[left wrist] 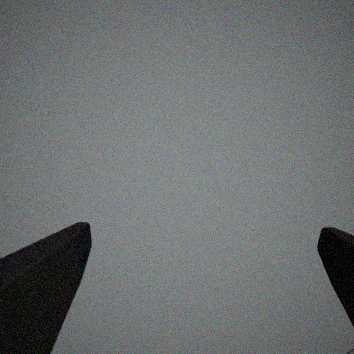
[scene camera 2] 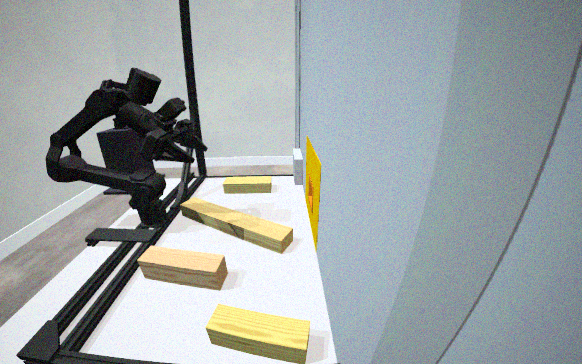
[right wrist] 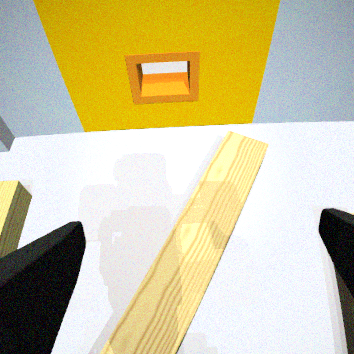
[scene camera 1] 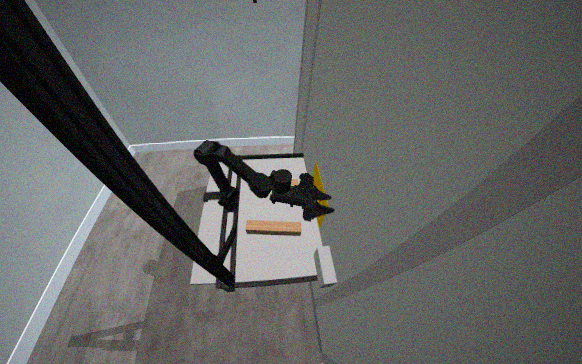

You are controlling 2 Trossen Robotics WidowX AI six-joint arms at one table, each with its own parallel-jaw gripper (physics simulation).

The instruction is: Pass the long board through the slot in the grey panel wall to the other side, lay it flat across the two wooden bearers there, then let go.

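Seen in the pictures: left gripper, fingertip midpoint: (left wrist: 206, 236) (scene camera 1: 332, 203); right gripper, fingertip midpoint: (scene camera 2: 200, 155) (right wrist: 203, 226); left arm's base, origin of the base link: (scene camera 1: 230, 206); right arm's base, origin of the base link: (scene camera 2: 154, 221).
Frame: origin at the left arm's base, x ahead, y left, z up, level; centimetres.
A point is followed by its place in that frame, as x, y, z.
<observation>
The long board (scene camera 2: 237, 225) @(66.6, 4.7, 1.9) (right wrist: 200, 240) @(68.5, 1.1, 1.9) lies flat and slanted on the table, one end towards the grey panel wall (scene camera 1: 425, 125) @(43.2, -31.8, 68.4) (scene camera 2: 375, 125) @(48.2, 34.1, 30.1) (right wrist: 310, 60) @(48.2, 17.1, 9.1). The slot's orange frame (right wrist: 194, 75) @(48.5, 2.0, 7.2) sits in a yellow plate (scene camera 1: 317, 175) @(43.1, 4.3, 16.1) (scene camera 2: 313, 162) @(48.1, -0.3, 15.7) (right wrist: 235, 30) @(48.3, 6.6, 13.1) on the wall. Beyond the wall, one wooden bearer (scene camera 1: 273, 227) @(21.1, -14.2, 2.8) shows fully; the other bearer (scene camera 1: 294, 182) @(34.0, 11.5, 2.8) is mostly hidden behind the left arm. My right gripper (scene camera 2: 198, 155) @(74.5, 0.1, 18.3) (right wrist: 203, 226) @(74.5, 0.1, 18.3) is open and empty, above and behind the board, facing the slot. My left gripper (scene camera 1: 331, 204) @(42.2, -18.5, 26.9) (left wrist: 206, 236) @(42.2, -18.5, 26.9) is open and empty, close to the yellow plate.
On the board's side, a short yellow block (scene camera 2: 247, 185) @(67.7, -20.6, 1.1) (right wrist: 9, 210) @(63.9, -20.6, 1.6) lies farther off in scene camera 2; a pinkish block (scene camera 2: 182, 265) @(74.4, 19.9, 3.1) and another yellow block (scene camera 2: 257, 332) @(59.3, 32.4, 2.5) lie nearer. A pale box (scene camera 1: 326, 266) @(40.4, -35.1, 8.1) (scene camera 2: 298, 167) @(49.8, -27.0, 5.0) is fixed at the wall. Black frame bars cross the tables.
</observation>
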